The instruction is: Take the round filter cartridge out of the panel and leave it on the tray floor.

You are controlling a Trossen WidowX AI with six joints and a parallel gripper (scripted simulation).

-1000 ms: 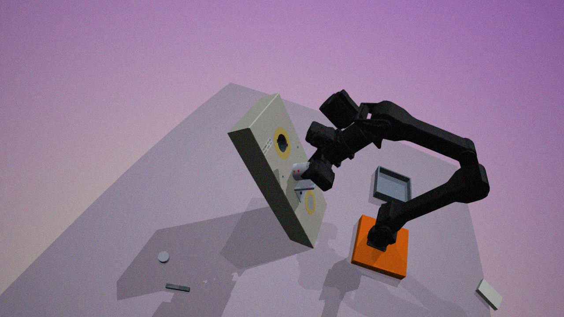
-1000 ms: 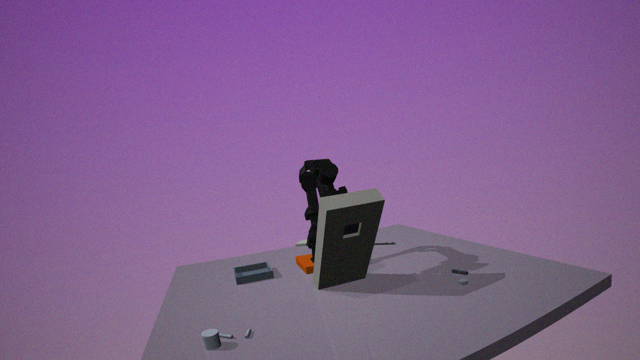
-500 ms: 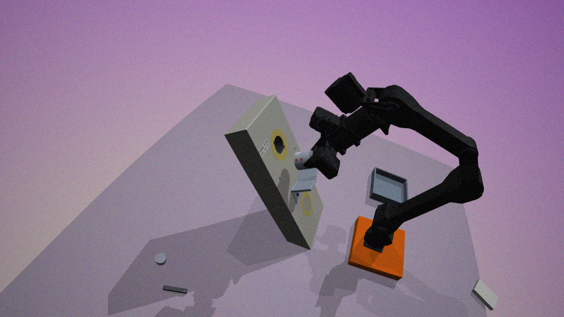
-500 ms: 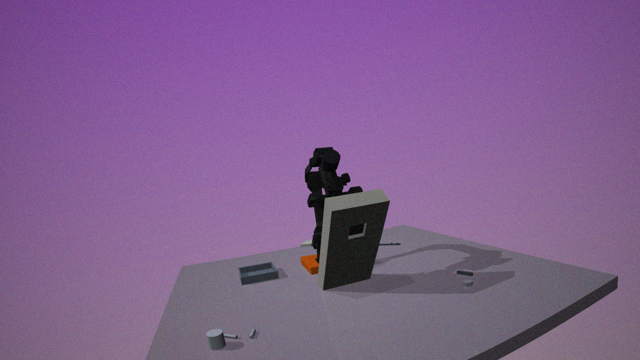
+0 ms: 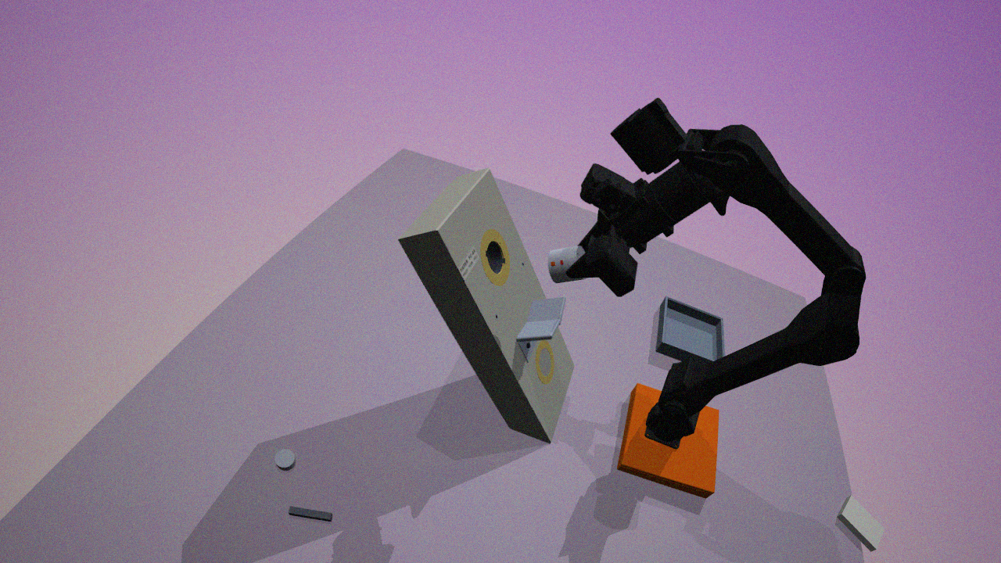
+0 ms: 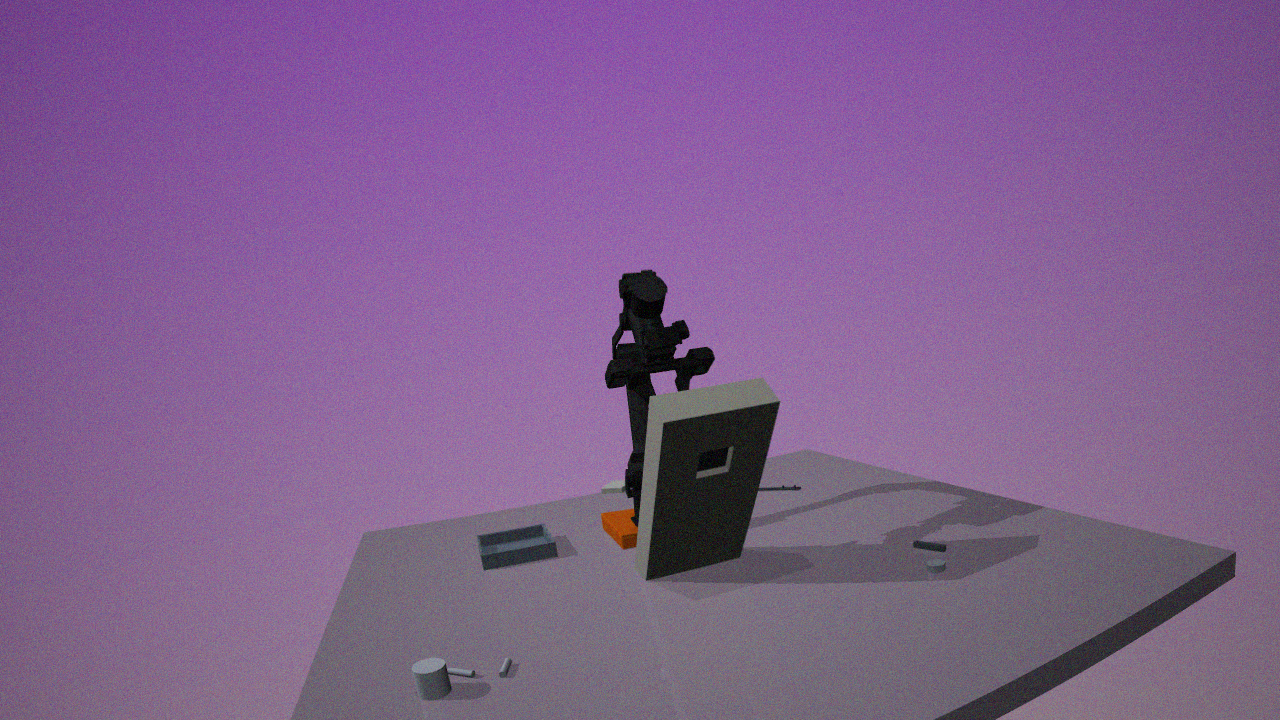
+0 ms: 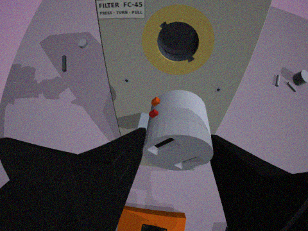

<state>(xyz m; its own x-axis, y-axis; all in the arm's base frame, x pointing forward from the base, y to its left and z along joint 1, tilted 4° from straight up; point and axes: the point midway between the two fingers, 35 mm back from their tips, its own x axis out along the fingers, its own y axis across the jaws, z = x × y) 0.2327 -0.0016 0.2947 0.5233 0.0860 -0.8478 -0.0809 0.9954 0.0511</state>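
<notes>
My gripper tip is 300 mm to the left of the grey tray, 290 mm past it and 280 mm above it. The rest, counted from my gripper tip: grey round filter cartridge: right at my gripper tip; service panel: 120 mm below, 70 mm ahead, 10 mm to the left; shelf: 130 mm below, 20 mm ahead.
</notes>
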